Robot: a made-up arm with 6 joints. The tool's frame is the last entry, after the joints. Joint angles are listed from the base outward. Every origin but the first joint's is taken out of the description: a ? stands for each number. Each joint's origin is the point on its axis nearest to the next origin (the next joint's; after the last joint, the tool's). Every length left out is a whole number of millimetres.
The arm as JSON. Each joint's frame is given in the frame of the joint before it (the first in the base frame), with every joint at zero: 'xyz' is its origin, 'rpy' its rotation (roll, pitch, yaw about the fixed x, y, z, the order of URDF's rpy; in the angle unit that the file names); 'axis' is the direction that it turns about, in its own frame. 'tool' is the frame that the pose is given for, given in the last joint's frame.
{
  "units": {
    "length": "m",
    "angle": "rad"
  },
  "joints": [
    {
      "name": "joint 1",
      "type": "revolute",
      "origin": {
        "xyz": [
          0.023,
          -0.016,
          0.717
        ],
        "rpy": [
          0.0,
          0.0,
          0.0
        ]
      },
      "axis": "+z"
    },
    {
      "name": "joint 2",
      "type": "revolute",
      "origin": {
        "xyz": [
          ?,
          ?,
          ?
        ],
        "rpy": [
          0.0,
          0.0,
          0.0
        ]
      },
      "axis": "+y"
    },
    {
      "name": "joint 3",
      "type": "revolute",
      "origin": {
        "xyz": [
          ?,
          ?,
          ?
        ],
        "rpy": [
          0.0,
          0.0,
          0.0
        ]
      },
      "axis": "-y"
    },
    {
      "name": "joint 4",
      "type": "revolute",
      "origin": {
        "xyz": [
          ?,
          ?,
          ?
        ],
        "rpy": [
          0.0,
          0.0,
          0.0
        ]
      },
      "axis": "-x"
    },
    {
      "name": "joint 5",
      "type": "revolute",
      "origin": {
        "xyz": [
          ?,
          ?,
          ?
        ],
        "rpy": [
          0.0,
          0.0,
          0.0
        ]
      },
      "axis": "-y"
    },
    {
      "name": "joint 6",
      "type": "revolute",
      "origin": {
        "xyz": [
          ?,
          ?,
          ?
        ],
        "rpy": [
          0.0,
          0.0,
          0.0
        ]
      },
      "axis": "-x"
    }
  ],
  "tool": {
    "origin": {
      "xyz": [
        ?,
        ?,
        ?
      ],
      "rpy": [
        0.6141,
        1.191,
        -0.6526
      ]
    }
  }
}
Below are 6 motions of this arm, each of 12 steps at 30 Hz.
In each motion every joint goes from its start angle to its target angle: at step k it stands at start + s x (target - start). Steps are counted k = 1, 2, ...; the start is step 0. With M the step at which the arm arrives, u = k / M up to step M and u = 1 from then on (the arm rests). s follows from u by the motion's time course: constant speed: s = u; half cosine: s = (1 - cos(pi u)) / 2; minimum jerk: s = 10 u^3 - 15 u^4 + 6 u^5.
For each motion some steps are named. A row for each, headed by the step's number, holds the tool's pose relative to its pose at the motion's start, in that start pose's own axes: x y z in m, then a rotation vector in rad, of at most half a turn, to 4 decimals.
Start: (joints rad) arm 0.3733 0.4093 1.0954 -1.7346 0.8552 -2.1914
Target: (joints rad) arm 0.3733 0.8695 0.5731 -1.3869 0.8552 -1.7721
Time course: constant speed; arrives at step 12
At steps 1, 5, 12:
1: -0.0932 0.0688 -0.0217 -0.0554 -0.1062 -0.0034
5: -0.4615 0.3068 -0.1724 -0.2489 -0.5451 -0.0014
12: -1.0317 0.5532 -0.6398 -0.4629 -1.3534 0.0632

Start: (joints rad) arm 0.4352 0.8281 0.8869 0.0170 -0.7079 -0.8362
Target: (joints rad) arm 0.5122 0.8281 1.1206 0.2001 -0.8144 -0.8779
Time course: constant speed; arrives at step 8
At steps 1, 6, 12:
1: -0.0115 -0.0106 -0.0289 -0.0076 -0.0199 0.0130
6: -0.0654 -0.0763 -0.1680 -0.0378 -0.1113 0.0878
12: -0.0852 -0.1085 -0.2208 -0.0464 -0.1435 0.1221

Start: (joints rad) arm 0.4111 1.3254 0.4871 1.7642 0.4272 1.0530
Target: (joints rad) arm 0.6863 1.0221 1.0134 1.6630 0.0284 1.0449
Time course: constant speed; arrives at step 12
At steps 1, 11, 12:
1: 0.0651 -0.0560 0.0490 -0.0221 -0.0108 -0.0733
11: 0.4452 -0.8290 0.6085 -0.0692 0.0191 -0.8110
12: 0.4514 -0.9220 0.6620 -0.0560 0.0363 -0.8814

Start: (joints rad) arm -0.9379 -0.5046 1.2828 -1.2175 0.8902 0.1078
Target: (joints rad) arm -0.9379 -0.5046 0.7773 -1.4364 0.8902 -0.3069
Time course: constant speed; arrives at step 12
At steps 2, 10, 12:
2: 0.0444 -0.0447 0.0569 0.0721 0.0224 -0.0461
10: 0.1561 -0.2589 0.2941 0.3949 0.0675 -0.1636
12: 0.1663 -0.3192 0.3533 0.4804 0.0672 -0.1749

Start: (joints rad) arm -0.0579 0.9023 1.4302 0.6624 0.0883 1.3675
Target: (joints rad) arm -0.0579 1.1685 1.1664 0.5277 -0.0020 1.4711
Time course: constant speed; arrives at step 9
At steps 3, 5, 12:
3: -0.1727 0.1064 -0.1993 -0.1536 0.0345 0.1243
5: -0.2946 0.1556 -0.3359 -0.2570 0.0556 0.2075
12: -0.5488 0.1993 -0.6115 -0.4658 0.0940 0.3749

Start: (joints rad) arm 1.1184 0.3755 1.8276 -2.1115 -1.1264 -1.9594
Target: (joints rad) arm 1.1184 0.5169 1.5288 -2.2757 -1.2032 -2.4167
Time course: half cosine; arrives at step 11
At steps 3, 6, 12:
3: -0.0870 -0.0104 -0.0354 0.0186 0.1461 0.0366
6: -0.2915 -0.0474 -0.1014 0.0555 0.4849 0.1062
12: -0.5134 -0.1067 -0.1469 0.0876 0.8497 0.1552

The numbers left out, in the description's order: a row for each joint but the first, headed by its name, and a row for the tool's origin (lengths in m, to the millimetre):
joint 2: 0.161 -0.01 0.0
joint 3: 0.011 0.0 1.179
joint 4: 0.862 0.0 0.127
joint 5: 0.0 -0.003 0.011
joint 6: 0.135 0.0 0.006
tool: 0.0 0.011 0.021

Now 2 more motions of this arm.
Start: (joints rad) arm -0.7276 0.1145 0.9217 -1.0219 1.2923 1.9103
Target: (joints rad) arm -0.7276 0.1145 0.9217 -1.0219 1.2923 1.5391
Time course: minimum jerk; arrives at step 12
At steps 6, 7, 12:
6: -0.0006 -0.0010 0.0042 0.0547 0.1710 0.0470
7: -0.0007 -0.0013 0.0055 0.0714 0.2235 0.0614
12: -0.0005 -0.0022 0.0085 0.1093 0.3421 0.0940

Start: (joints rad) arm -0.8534 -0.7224 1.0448 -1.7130 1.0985 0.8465
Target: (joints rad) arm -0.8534 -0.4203 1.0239 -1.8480 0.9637 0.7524
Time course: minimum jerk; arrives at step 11
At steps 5, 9, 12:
5: 0.2653 -0.0312 0.0686 0.0096 -0.0231 -0.1251
9: 0.5910 -0.1031 0.1989 0.0441 -0.0501 -0.2836
12: 0.6169 -0.1106 0.2118 0.0481 -0.0522 -0.2965

